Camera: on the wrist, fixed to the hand. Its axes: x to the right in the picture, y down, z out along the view.
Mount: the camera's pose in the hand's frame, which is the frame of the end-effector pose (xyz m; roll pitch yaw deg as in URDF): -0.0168 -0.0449 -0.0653 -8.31 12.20 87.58
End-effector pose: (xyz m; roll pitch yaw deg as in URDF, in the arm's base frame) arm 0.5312 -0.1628 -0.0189 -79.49 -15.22 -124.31
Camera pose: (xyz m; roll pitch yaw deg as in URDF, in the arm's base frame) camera 0.4853 -0.1016 0.0078 -103.21 72.33 -129.92
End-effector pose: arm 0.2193 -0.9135 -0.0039 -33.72 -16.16 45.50
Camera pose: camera 0.2662 -0.9708 -0.0368 -32.45 42.69 116.49
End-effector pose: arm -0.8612 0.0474 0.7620 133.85 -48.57 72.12
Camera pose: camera -0.9420 0.0517 0.7579 -123.36 -36.43 -67.23
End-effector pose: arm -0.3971 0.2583 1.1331 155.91 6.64 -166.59
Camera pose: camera -0.3698 0.1953 1.1761 162.30 -35.65 111.15
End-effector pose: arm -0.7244 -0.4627 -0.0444 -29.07 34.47 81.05
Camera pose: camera -0.6596 -0.5071 -0.0640 33.44 34.53 -164.65
